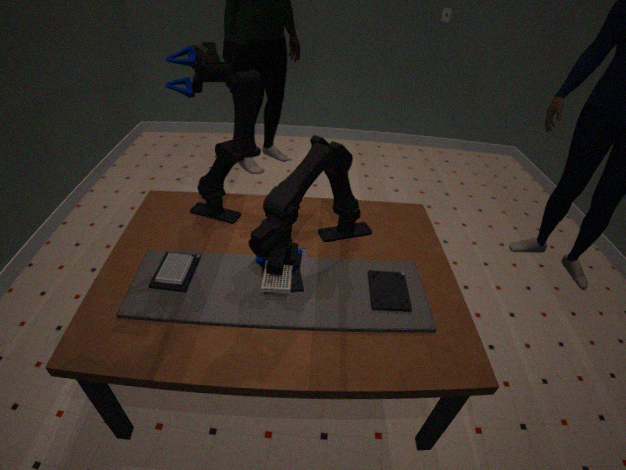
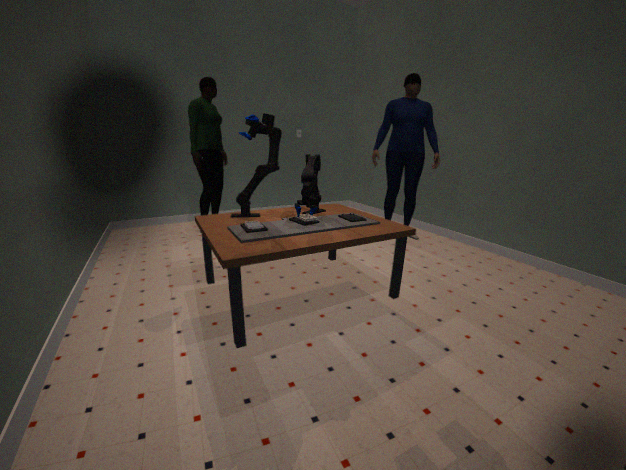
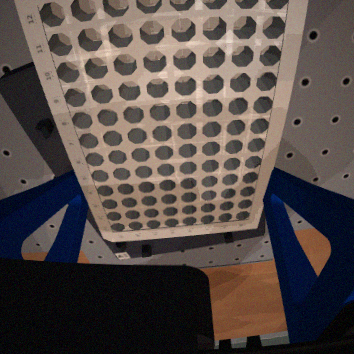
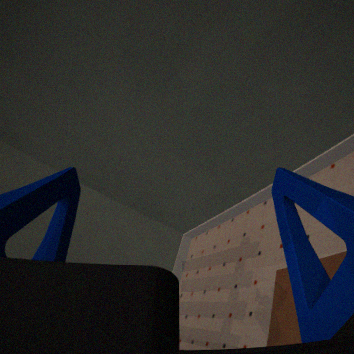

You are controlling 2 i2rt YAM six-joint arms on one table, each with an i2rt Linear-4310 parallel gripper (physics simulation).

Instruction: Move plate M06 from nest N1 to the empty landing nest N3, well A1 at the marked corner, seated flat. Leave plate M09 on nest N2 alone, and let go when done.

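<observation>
Plate M06 [image 1: 277,278] [image 2: 305,218] [image 3: 168,116], a white well plate with open wells, is gripped across its width by my left gripper [image 1: 279,259] [image 2: 305,208] [image 3: 175,176]. It sits over the black nest N1 [image 1: 297,281] [image 3: 24,102] in the middle of the grey mat [image 1: 227,303], shifted a little off the nest. A small A1 label [image 3: 122,256] shows on the mat below the plate's near end. The empty black nest N3 [image 1: 388,289] [image 2: 352,217] lies at the mat's right. My right gripper [image 1: 181,70] [image 2: 249,127] [image 4: 175,178] is open and empty, raised high at the back left.
Plate M09 [image 1: 174,267] [image 2: 253,227], white with a closed top, rests on nest N2 [image 1: 156,283] at the mat's left. A person in green [image 1: 257,50] [image 2: 206,146] stands behind the table. A person in blue [image 1: 592,126] [image 2: 406,146] stands at the right.
</observation>
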